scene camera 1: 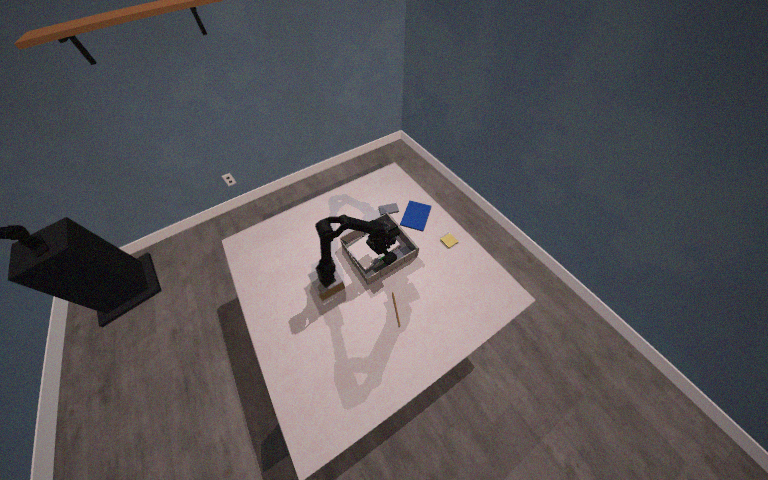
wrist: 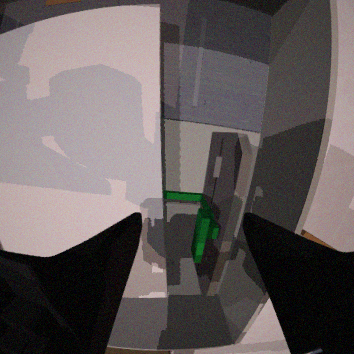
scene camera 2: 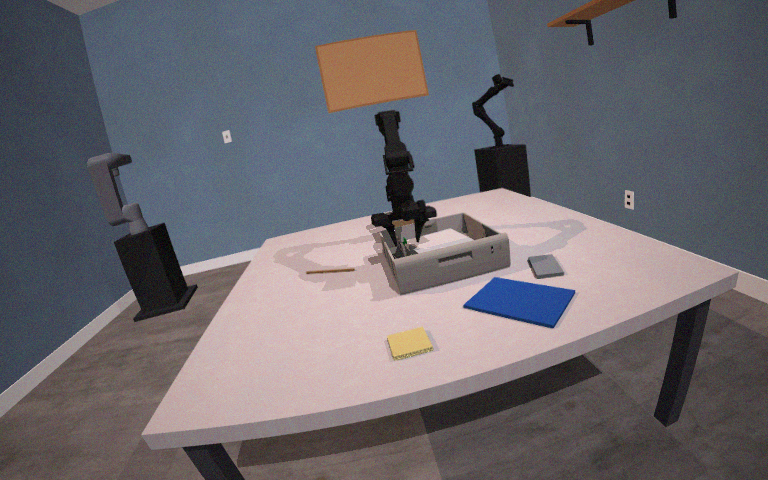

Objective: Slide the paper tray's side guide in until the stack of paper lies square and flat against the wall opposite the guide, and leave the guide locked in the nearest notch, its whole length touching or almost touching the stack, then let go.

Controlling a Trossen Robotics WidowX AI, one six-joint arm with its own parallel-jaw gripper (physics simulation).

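Pixels of known places: gripper, fingertip midpoint: (scene camera 1: 382,258) (wrist: 192,219) (scene camera 2: 406,244); arm's base, origin of the base link: (scene camera 1: 327,279).
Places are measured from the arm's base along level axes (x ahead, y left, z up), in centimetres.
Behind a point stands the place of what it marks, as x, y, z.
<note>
The grey paper tray (scene camera 1: 395,268) {32.5, -15.5, -6.7} (scene camera 2: 421,275) {48.8, -11.5, -4.1} (wrist: 297,115) {36.3, -15.2, -2.1} stands on the table. The white paper stack (scene camera 1: 360,252) {23.6, 3.9, -4.2} (scene camera 2: 444,240) {29.1, 4.2, -4.2} (wrist: 85,45) {41.4, -1.4, -4.2} lies in it; its edge facing the guide looks straight in the wrist view. The side guide (wrist: 227,160) {33.4, -10.3, -2.0} stands upright right of the stack there, slightly slanted, with a strip of tray floor between them. Its green latch handle (scene camera 2: 404,241) {30.4, -9.1, -0.6} (wrist: 201,237) {29.6, -8.5, -0.2} lies between my fingertips. My gripper (scene camera 2: 407,247) {29.8, -8.3, -1.8} (wrist: 192,219) {29.8, -8.3, -1.8} is partly open, one finger above the stack's edge, the other near the tray's side wall, neither visibly gripping. Contact at the opposite wall is hidden.
A blue folder (scene camera 1: 416,215) {67.9, 3.6, -7.5} (scene camera 2: 521,301) {69.6, 3.4, -7.5}, a small grey box (scene camera 1: 388,208) {58.5, 19.8, -7.3} (scene camera 2: 545,266) {59.8, 18.7, -7.3} and a yellow note pad (scene camera 1: 449,240) {68.9, -22.8, -7.3} (scene camera 2: 410,343) {70.0, -22.6, -7.3} lie beyond the tray. A brown pencil (scene camera 1: 395,309) {17.4, -32.1, -7.7} (scene camera 2: 330,271) {18.4, -31.8, -7.9} lies beside it. The tray's walls stand close around my fingers.
</note>
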